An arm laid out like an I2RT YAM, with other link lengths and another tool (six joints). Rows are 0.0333 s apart.
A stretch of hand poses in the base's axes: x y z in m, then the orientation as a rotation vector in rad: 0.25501 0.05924 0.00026 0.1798 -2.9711 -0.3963; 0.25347 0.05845 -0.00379 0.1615 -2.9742 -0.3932; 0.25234 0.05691 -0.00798 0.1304 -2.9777 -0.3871; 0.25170 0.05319 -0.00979 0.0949 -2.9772 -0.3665; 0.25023 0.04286 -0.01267 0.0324 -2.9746 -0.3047; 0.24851 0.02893 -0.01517 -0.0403 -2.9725 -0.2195; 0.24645 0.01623 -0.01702 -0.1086 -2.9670 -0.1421; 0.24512 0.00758 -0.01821 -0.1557 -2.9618 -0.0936; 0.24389 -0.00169 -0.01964 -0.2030 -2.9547 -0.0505; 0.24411 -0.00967 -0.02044 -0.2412 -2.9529 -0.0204; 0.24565 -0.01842 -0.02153 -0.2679 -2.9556 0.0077; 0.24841 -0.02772 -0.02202 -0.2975 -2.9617 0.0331; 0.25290 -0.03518 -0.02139 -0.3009 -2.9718 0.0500; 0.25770 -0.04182 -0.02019 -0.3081 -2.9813 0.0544; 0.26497 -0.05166 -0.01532 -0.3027 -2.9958 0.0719
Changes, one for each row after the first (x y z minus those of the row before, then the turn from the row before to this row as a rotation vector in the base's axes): -0.00154 -0.00079 -0.00405 -0.0031 -0.0002 -0.0122; -0.00113 -0.00154 -0.00419 -0.0057 0.0012 -0.0204; -0.00064 -0.00372 -0.00181 -0.0153 0.0066 -0.0218; -0.00147 -0.01033 -0.00288 -0.0438 0.0141 -0.0370; -0.00172 -0.01393 -0.00250 -0.0602 0.0134 -0.0430; -0.00206 -0.01270 -0.00185 -0.0549 0.0124 -0.0408; -0.00133 -0.00865 -0.00119 -0.0347 0.0077 -0.0286; -0.00123 -0.00927 -0.00143 -0.0312 0.0079 -0.0292; 0.00022 -0.00798 -0.00080 -0.0224 0.0013 -0.0238; 0.00154 -0.00875 -0.00109 -0.0207 -0.0031 -0.0160; 0.00276 -0.00930 -0.00049 -0.0194 -0.0074 -0.0178; 0.00449 -0.00746 0.00063 -0.0123 -0.0094 -0.0005; 0.00480 -0.00664 0.00120 -0.0041 -0.0100 -0.0037; 0.00727 -0.00984 0.00487 -0.0125 -0.0129 0.0056
